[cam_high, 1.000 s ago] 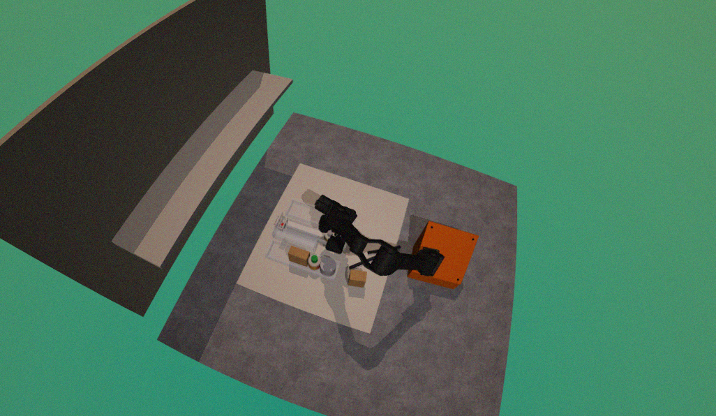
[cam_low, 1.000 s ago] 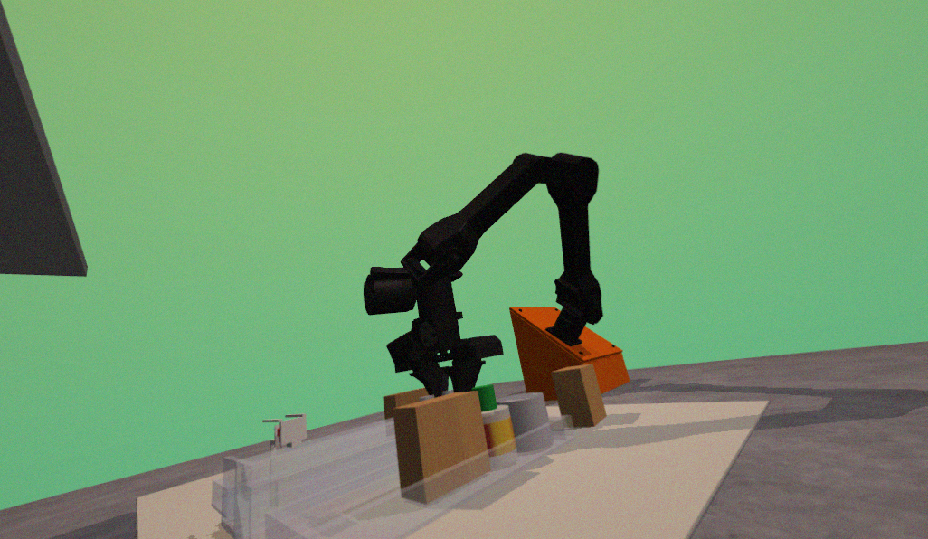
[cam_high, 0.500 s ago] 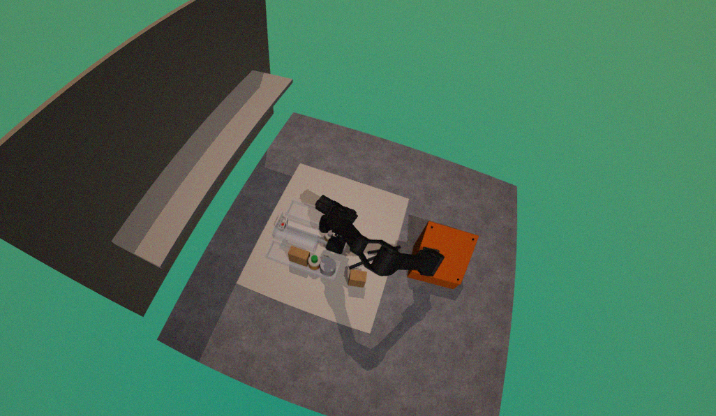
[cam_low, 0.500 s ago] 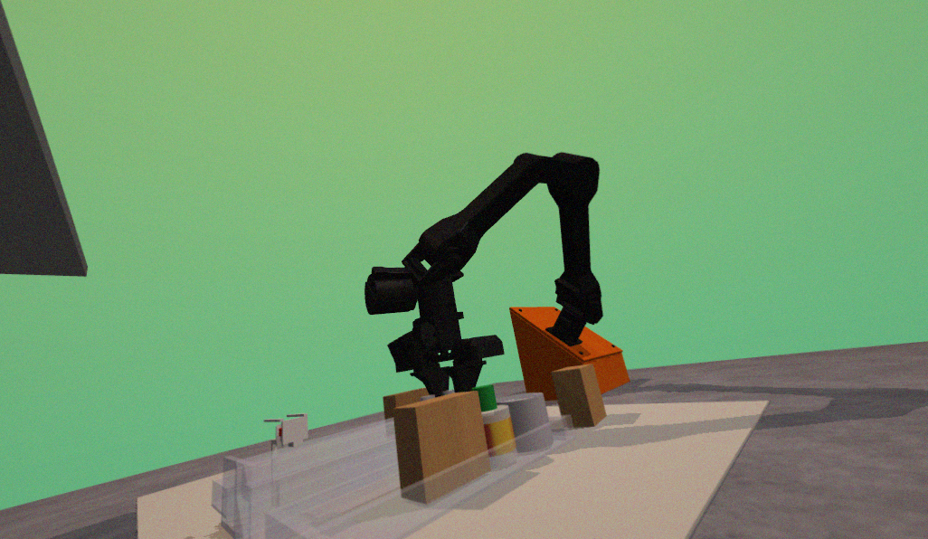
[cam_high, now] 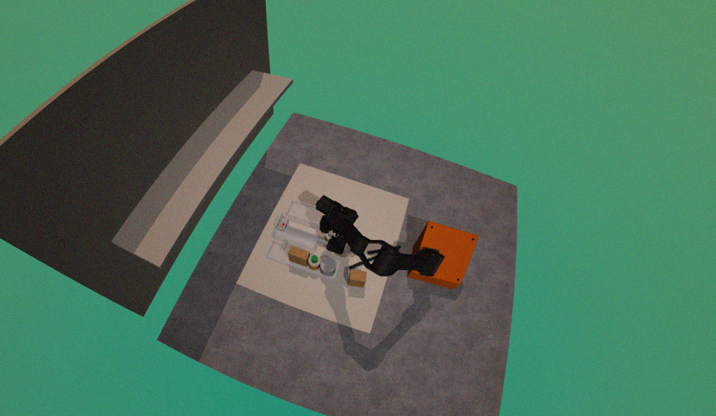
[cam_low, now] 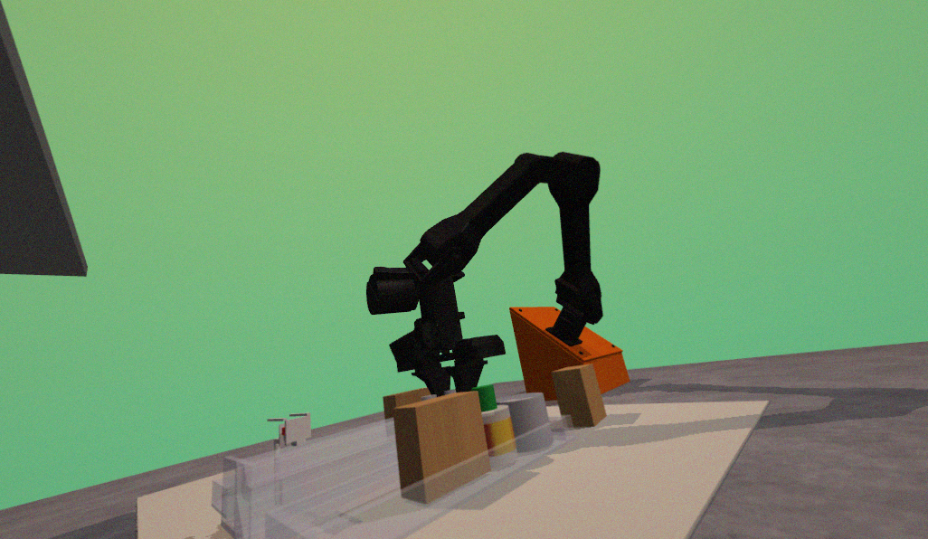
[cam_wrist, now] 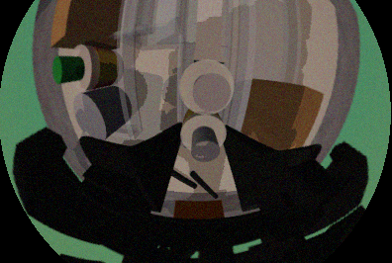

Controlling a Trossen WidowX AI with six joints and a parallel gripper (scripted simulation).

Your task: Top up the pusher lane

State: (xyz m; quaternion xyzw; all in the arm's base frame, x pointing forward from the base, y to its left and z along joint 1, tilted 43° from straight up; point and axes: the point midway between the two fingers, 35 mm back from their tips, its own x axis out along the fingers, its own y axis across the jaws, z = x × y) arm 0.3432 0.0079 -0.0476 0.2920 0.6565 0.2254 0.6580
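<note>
My gripper tip is 2 cm short of the grey cylinder and 13 cm to the right of it. From my gripper tip the other things lie so: red mark: 23 cm ahead, 2 cm to the left, 4 cm above; shelf: 50 cm ahead, 5 cm to the right, 34 cm above; sprung lane: 15 cm ahead, 1 cm to the left, 1 cm below.
</note>
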